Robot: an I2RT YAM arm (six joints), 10 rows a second.
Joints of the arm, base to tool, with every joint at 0 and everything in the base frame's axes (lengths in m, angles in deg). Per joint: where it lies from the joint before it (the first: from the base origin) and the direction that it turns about. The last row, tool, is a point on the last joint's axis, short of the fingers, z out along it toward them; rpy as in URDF.
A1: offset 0 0 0.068 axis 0 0 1
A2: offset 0.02 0.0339 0.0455 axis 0 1 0
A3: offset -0.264 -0.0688 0 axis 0 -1 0
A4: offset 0.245 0.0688 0.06 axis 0 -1 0
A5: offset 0.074 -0.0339 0.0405 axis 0 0 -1
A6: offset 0.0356 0 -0.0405 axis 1 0 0
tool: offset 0 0 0 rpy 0 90 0
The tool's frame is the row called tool.
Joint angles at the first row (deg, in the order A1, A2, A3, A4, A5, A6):
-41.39 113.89 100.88 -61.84 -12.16 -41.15
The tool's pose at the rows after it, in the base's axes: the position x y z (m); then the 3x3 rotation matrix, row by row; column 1 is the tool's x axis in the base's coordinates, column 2 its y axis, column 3 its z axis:
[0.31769 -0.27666 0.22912], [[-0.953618 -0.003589 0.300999], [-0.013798 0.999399 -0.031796], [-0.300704 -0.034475 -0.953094]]
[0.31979 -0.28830 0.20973], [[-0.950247 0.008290 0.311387], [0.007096 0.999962 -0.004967], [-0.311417 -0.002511 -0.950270]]
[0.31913 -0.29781 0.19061], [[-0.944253 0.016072 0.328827], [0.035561 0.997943 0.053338], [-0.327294 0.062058 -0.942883]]
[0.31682 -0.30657 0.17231], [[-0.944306 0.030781 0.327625], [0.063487 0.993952 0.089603], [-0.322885 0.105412 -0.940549]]
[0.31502 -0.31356 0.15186], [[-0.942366 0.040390 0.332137], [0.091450 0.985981 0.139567], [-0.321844 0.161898 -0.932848]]
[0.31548 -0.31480 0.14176], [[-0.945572 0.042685 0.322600], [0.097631 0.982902 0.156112], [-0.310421 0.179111 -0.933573]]
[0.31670 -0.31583 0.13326], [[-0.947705 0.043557 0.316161], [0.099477 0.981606 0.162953], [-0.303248 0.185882 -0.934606]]
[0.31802 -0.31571 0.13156], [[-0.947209 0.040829 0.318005], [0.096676 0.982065 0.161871], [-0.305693 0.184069 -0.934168]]
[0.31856 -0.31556 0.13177], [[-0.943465 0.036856 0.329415], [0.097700 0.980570 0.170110], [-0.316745 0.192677 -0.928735]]
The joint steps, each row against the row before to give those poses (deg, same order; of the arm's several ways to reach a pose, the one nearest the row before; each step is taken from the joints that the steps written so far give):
-0.52 3.67 0.00 2.95 1.94 0.03
-1.11 2.91 0.00 2.14 -1.83 0.00
-1.25 2.77 0.00 0.98 -3.48 0.00
-1.16 2.58 0.00 0.72 -1.70 0.00
-0.98 2.86 0.00 0.66 -2.45 -0.03
-0.09 1.38 0.00 0.22 -0.29 -0.02
0.02 1.16 0.00 0.59 0.00 0.00
0.13 0.24 0.00 0.41 -0.02 0.00
0.00 0.00 0.00 0.16 -0.85 0.00

